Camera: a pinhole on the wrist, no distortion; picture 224 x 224 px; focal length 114.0 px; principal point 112.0 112.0 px. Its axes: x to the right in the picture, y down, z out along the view. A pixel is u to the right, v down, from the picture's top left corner.
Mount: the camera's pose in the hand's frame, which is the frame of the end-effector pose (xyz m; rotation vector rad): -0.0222 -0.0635 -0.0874 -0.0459 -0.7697 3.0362
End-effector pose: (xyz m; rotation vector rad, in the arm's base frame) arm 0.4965 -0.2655 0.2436 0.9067 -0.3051 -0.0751
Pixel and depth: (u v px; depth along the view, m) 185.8 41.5 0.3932
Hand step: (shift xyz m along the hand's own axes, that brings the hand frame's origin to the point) -0.2883 -0.0329 0.3673
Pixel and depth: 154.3 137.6 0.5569
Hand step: -0.2460 -0.4353 0.3370
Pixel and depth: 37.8 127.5 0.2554
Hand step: 0.1361 -0.2183 0.1249
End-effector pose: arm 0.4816 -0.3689 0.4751 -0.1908 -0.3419 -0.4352
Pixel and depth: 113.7 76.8 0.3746
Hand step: -0.0391 -0.1401 0.2968
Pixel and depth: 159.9 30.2 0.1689
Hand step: -0.0981 -0.0362 0.1169
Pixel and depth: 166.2 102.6 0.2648
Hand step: -0.1561 -0.1684 0.1524
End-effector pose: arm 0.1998 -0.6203 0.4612 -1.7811 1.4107 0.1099
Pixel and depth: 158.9 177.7 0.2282
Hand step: -0.1232 -0.2863 0.0480
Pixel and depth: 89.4 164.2 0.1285
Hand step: -0.0008 -0.1768 -0.0018
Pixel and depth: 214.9 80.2 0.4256
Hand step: -0.4190 -0.1556 0.3331
